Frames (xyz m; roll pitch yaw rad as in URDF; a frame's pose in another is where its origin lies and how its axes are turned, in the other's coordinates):
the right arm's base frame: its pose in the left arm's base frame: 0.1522 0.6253 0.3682 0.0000 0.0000 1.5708
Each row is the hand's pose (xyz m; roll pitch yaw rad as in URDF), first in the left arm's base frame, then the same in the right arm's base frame.
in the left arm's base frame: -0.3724 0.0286 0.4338 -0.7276 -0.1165 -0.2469
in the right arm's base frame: -0.5967 0.5246 0.0656 -0.7276 -0.1165 -1.8177
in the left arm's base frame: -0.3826 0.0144 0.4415 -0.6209 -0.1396 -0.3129
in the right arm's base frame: -0.6109 0.5348 0.0733 -0.6209 -0.1396 -1.8837
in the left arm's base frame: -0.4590 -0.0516 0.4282 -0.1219 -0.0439 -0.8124
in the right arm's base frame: -0.6769 0.6112 0.0600 -0.1219 -0.0439 -2.3832
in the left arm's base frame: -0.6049 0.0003 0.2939 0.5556 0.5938 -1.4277
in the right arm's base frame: -0.6250 0.7571 -0.0743 0.5556 0.5938 -2.9985
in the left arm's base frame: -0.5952 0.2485 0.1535 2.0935 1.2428 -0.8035
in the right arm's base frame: -0.3768 0.7474 -0.2147 2.0935 1.2428 -2.3743
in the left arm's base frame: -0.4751 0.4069 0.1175 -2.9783 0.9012 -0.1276
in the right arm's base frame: -0.2184 0.6273 -0.2507 -2.9783 0.9012 -1.6984
